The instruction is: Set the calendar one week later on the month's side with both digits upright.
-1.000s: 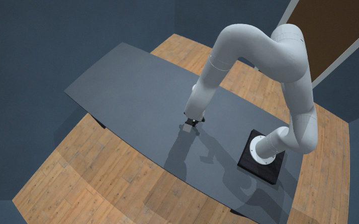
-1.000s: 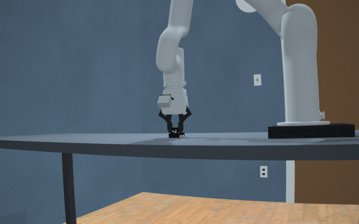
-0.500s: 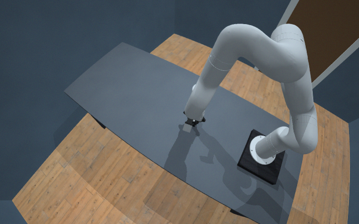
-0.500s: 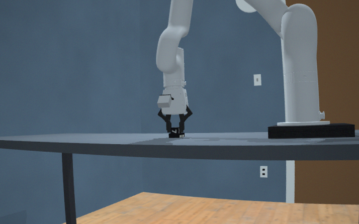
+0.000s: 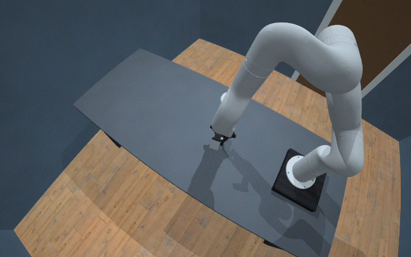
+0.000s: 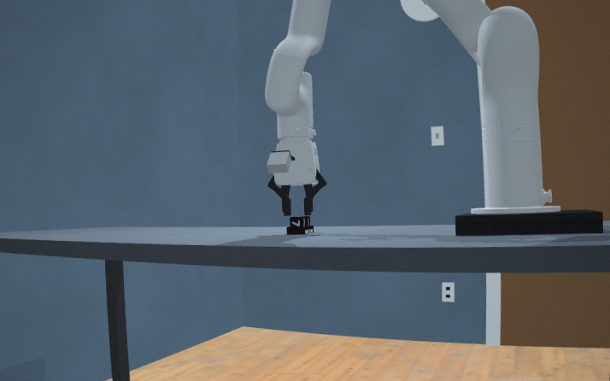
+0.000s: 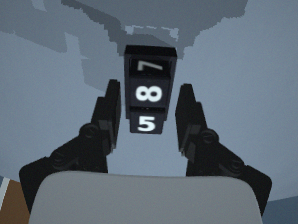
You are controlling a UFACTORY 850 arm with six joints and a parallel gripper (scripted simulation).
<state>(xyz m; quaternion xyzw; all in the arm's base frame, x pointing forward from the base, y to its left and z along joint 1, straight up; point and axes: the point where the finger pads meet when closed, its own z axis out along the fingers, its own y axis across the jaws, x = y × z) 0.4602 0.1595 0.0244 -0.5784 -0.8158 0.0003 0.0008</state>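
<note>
Right now my hand is 40 mm above the calendar cube. From my hand the other things lie so: black tray 20 mm to the right, 50 mm below.
</note>
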